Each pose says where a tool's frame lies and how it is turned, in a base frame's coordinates. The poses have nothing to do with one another.
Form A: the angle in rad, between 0 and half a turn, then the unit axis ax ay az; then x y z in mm.
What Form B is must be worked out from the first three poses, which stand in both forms.
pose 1, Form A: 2.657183, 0.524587, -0.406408, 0.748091, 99.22, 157.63, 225.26
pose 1, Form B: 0.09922, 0.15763, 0.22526, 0.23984, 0.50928, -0.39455, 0.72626
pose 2, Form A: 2.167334, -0.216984, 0.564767, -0.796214, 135.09, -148.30, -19.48
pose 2, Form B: 0.13509, -0.14830, -0.01948, 0.46809, -0.19174, 0.49907, -0.70360
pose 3, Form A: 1.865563, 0.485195, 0.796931, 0.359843, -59.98, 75.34, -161.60
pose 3, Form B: -0.05998, 0.07534, -0.16160, 0.59560, 0.38975, 0.64016, 0.28905
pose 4, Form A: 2.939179, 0.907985, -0.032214, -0.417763, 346.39, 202.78, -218.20
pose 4, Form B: 0.34639, 0.20278, -0.21820, 0.10103, 0.90334, -0.03205, -0.41563
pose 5, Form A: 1.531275, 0.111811, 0.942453, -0.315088, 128.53, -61.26, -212.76
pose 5, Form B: 0.12853, -0.06126, -0.21276, 0.72094, 0.07748, 0.65312, -0.21835
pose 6, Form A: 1.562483, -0.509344, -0.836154, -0.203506, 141.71, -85.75, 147.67
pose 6, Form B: 0.14171, -0.08575, 0.14767, 0.71004, -0.35866, -0.58879, -0.14330
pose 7, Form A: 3.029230, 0.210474, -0.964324, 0.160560, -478.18, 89.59, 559.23
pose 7, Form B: -0.47818, 0.08959, 0.55923, 0.05615, 0.21014, -0.96280, 0.16031
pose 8, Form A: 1.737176, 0.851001, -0.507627, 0.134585, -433.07, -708.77, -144.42
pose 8, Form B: -0.43307, -0.70877, -0.14442, 0.64591, 0.64967, -0.38753, 0.10274
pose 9, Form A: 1.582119, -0.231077, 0.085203, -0.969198, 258.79, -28.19, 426.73
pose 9, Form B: 0.25879, -0.02819, 0.42673, 0.70309, -0.16432, 0.06059, -0.68920
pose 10, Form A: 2.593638, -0.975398, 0.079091, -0.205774, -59.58, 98.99, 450.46
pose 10, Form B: -0.05958, 0.09899, 0.45046, 0.27056, -0.93902, 0.07614, -0.19810
